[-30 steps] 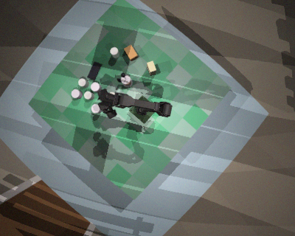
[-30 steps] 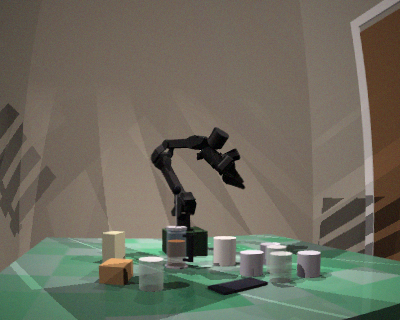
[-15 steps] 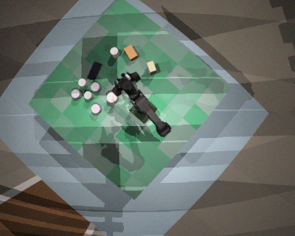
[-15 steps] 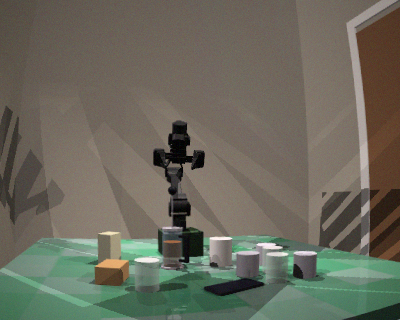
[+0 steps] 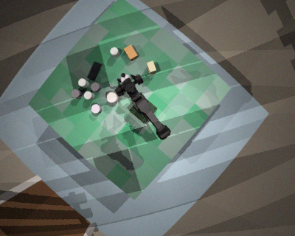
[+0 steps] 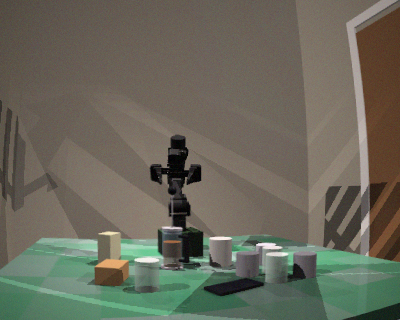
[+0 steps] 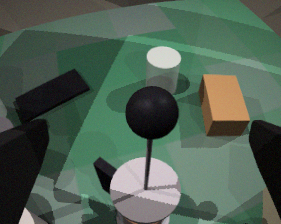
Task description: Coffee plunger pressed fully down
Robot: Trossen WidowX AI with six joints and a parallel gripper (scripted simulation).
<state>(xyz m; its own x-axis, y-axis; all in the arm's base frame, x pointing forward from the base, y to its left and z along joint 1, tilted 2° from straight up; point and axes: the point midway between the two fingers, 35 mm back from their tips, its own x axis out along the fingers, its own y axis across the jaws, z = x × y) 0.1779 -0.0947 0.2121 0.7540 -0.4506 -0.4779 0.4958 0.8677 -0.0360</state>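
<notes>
Now: gripper tip 16 cm above the coffee press, 4 cm short of it and 1 cm to the left of it. Round my gripper tip: orange box 26 cm below, 25 cm to the right, 12 cm ahead; then dark flat slab 33 cm ahead, 28 cm below, 3 cm to the left.
</notes>
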